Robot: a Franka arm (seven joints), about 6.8 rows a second.
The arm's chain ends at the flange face. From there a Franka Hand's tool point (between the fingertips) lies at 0.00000 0.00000 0.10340 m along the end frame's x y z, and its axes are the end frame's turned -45 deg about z.
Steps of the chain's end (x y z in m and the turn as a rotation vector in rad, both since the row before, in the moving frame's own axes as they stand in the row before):
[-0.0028, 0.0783, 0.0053, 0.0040, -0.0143, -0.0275]
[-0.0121, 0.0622, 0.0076, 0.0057, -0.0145, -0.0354]
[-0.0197, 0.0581, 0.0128, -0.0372, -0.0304, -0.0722]
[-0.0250, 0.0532, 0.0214, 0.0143, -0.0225, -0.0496]
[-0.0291, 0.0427, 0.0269, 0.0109, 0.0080, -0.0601]
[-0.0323, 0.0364, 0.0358, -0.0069, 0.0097, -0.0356]
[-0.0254, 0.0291, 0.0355, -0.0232, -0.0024, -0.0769]
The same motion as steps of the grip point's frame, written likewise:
[-0.0581, 0.0521, 0.0053, 0.0129, -0.0073, -0.0275]
[-0.0532, 0.0340, 0.0076, 0.0143, -0.0062, -0.0354]
[-0.0599, 0.0278, 0.0127, -0.0048, -0.0478, -0.0722]
[-0.0560, 0.0173, 0.0214, 0.0260, -0.0058, -0.0496]
[-0.0494, 0.0094, 0.0269, 0.0021, 0.0134, -0.0601]
[-0.0484, 0.0041, 0.0358, -0.0117, 0.0020, -0.0356]
[-0.0403, 0.0042, 0.0355, -0.0147, -0.0181, -0.0769]

